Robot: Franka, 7 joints.
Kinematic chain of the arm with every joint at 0, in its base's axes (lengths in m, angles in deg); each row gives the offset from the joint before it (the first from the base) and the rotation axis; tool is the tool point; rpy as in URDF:
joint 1: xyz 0 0 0.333 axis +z
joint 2: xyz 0 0 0 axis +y
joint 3: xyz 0 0 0.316 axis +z
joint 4: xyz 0.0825 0 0 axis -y
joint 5: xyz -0.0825 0 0.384 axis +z
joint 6: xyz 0 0 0 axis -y
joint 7: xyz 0.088 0 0 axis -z
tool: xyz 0 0 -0.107 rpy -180 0 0
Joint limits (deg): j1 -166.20..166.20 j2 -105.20..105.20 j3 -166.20..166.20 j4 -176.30..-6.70 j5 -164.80..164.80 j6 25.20..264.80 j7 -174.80..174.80
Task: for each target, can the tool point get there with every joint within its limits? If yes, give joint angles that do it. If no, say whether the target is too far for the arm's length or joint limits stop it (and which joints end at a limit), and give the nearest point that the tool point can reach.
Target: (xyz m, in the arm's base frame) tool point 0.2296 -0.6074 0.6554
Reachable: yes | joints 56.61 -12.58 -120.35 -91.03 -33.52 144.79 -118.98
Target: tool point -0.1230 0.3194 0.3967
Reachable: yes | joints 68.44 -37.79 27.94 -156.10 -111.38 186.84 -92.63
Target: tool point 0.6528 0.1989 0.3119
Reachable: yes | joints -20.20 76.49 51.84 -69.64 -91.34 230.45 -104.19
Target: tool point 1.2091 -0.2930 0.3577
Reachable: no: too far | nearest point 0.8336 -0.2020 0.3500 | short by 0.386 m
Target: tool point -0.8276 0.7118 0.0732
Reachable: no: too far | nearest point -0.6327 0.5442 0.1344 | short by 0.264 m
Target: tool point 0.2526 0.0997 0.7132
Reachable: yes | joints -31.11 -72.14 30.14 -139.58 137.46 153.13 104.90
